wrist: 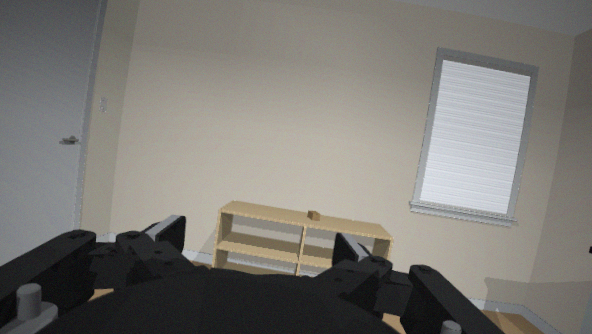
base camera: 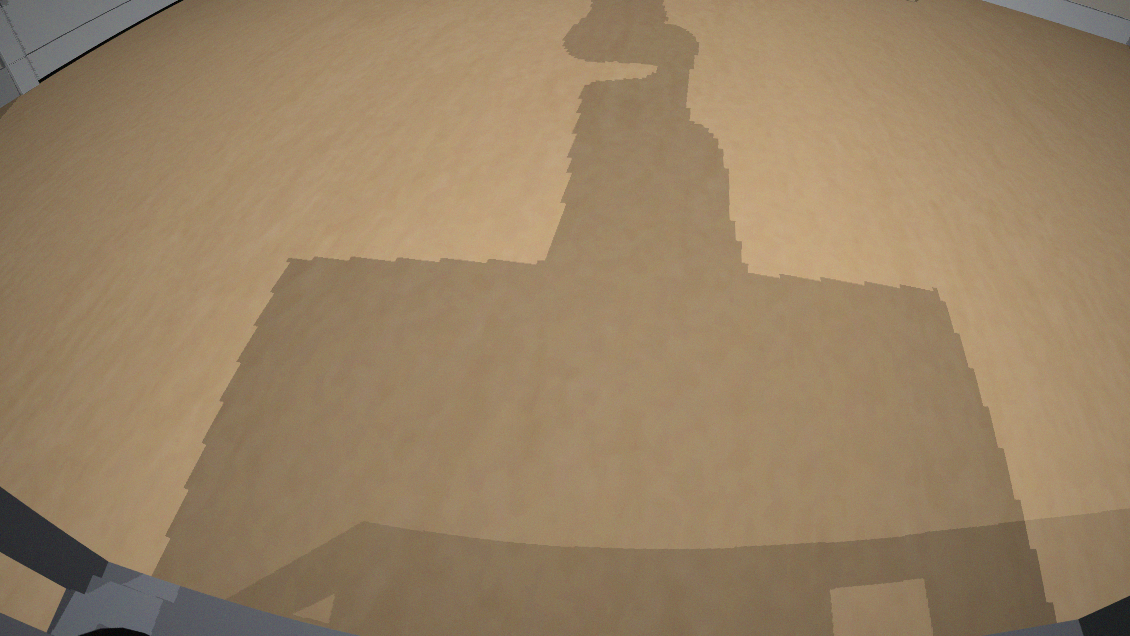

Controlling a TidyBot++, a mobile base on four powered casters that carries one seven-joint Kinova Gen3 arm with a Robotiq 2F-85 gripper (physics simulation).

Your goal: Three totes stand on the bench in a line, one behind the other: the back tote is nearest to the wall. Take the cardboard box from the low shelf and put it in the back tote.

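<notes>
Visible in the pictures: window with white blinds, door, low shelf. My gripper, visible too.
</notes>
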